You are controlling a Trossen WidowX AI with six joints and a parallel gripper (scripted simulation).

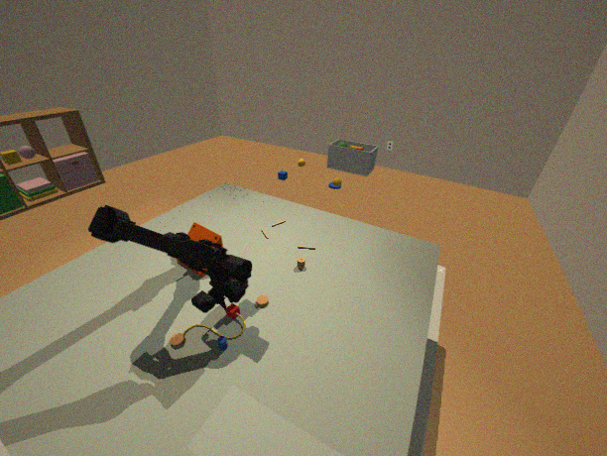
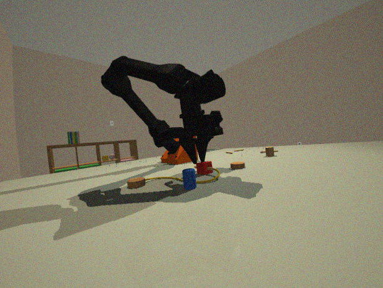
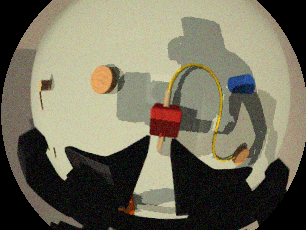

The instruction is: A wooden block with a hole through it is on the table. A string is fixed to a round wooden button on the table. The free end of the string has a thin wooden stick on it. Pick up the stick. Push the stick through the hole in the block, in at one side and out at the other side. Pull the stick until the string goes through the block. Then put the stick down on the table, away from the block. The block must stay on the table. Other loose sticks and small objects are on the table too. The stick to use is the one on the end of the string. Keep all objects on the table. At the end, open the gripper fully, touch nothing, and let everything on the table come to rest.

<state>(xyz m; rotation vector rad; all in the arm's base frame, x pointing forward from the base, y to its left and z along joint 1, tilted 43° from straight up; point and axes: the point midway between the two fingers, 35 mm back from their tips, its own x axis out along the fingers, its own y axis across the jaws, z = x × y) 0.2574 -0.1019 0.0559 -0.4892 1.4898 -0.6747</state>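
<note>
The red block is 2 cm ahead of my gripper tip and 1 cm below it. Round my gripper tip: blue cylinder (7 cm ahead, 11 cm to the right, 1 cm below); then thin wooden stick (3 cm ahead, 1 cm below); then small wooden cylinder (10 cm ahead, 31 cm to the left, 1 cm below).
</note>
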